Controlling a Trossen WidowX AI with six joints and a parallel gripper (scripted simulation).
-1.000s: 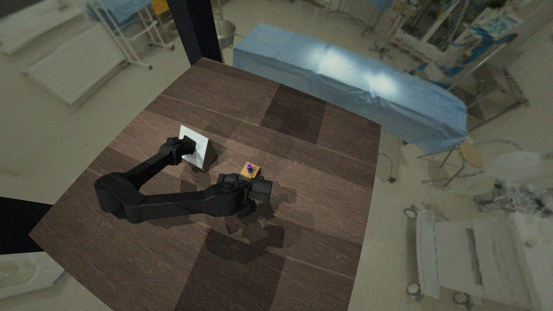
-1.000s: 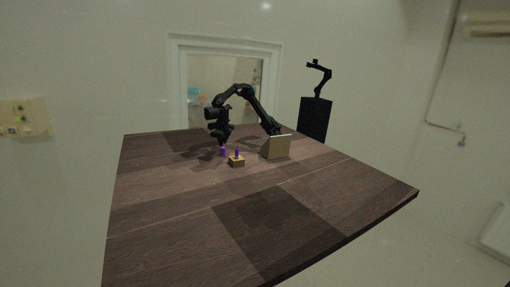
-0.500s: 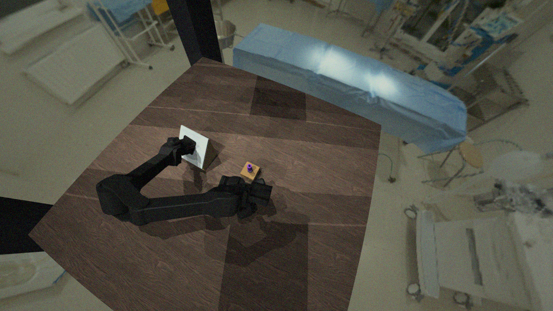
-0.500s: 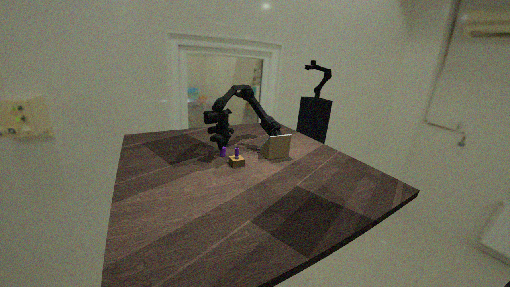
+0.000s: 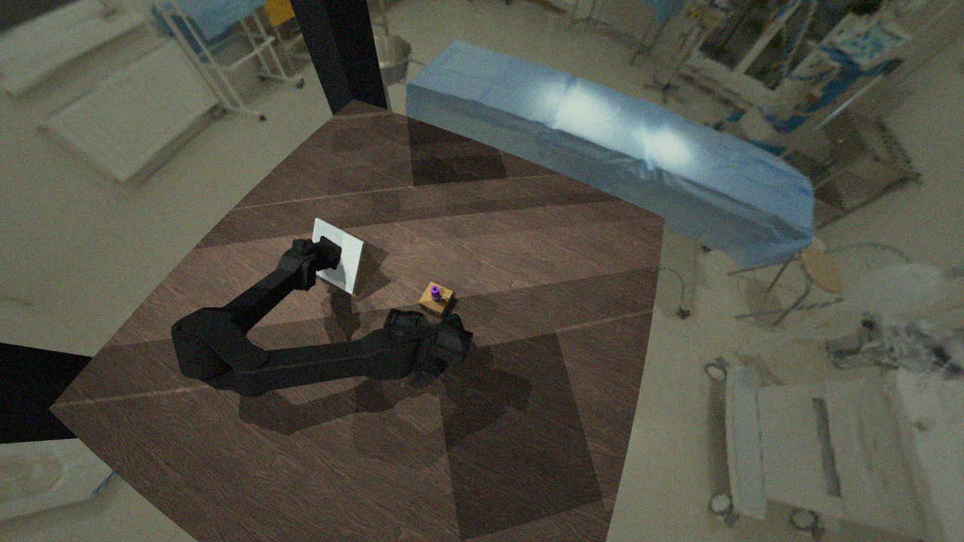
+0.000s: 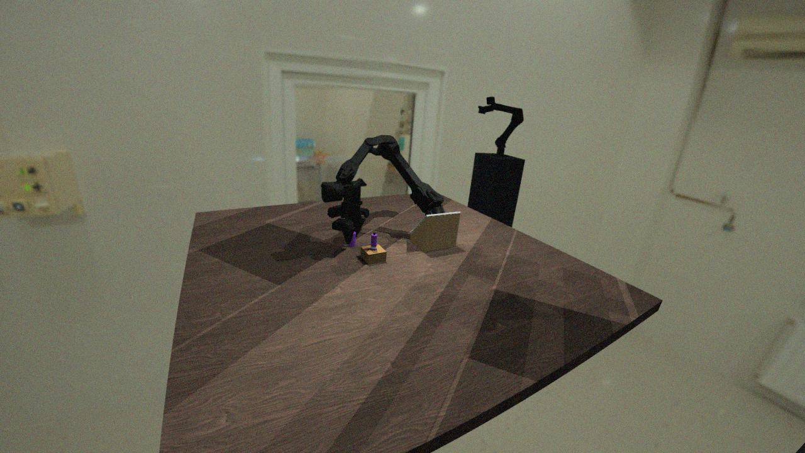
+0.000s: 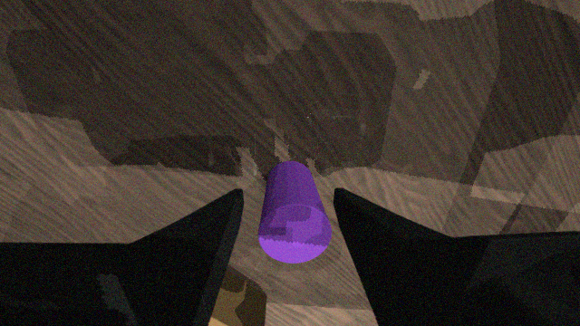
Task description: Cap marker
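Now: gripper tip 10 mm below the purple cap. From my gripper tip the other things lie so: holder block: 120 mm to the left, 40 mm behind.
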